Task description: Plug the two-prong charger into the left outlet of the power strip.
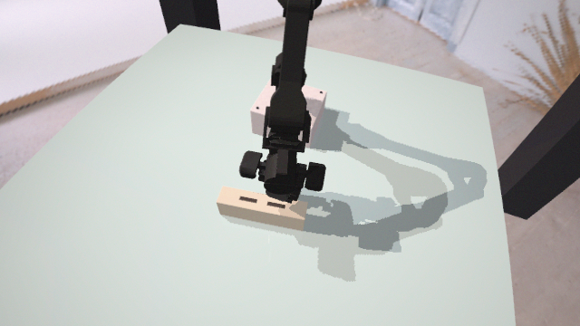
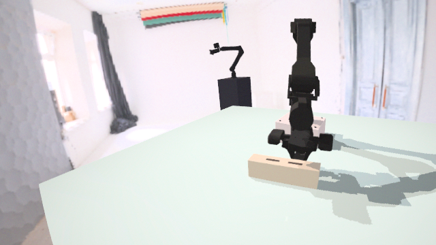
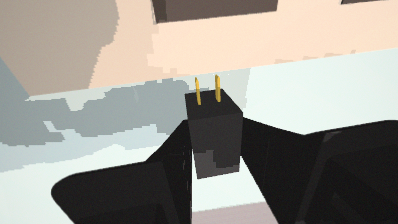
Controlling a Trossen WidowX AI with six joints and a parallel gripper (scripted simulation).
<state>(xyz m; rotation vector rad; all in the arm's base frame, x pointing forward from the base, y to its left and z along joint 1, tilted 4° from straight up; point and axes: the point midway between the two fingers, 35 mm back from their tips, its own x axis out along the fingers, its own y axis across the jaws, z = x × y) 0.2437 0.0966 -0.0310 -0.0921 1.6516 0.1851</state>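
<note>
Now: the dark charger 10 mm ahead of my gripper tip and 10 mm above it.
</note>
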